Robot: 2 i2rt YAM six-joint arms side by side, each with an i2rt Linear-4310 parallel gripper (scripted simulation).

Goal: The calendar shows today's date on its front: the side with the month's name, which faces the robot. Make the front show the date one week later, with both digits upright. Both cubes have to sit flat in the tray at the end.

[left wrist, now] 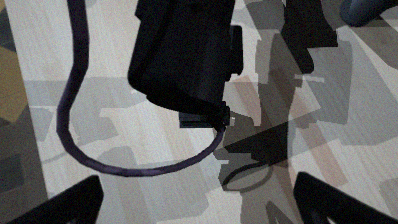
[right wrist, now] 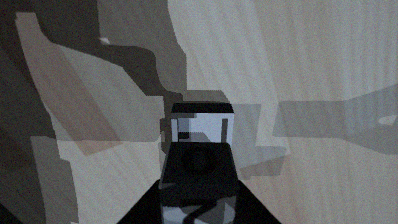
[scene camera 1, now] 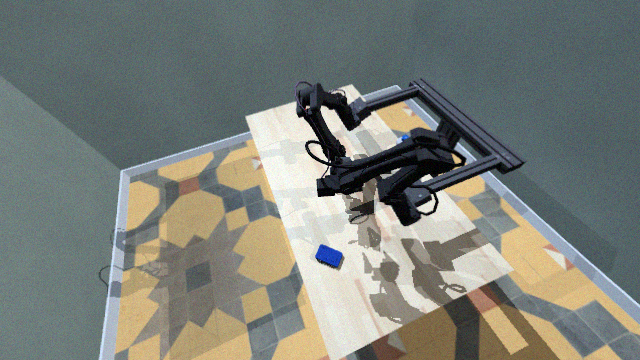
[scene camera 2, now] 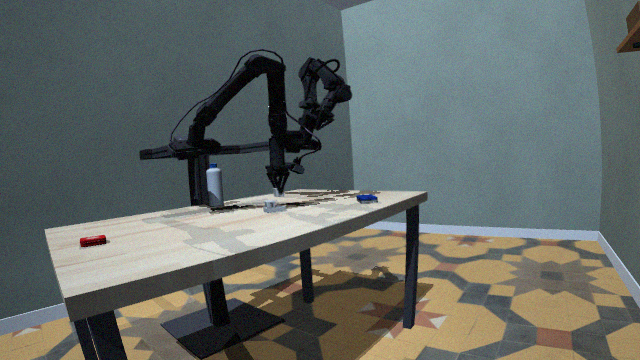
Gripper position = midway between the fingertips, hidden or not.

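Note:
My left gripper (left wrist: 198, 182) is there, and so is my right gripper (right wrist: 198, 189), which you'd also find in the left wrist view (left wrist: 202, 77). And there's a calendar tray (right wrist: 190, 122) too.

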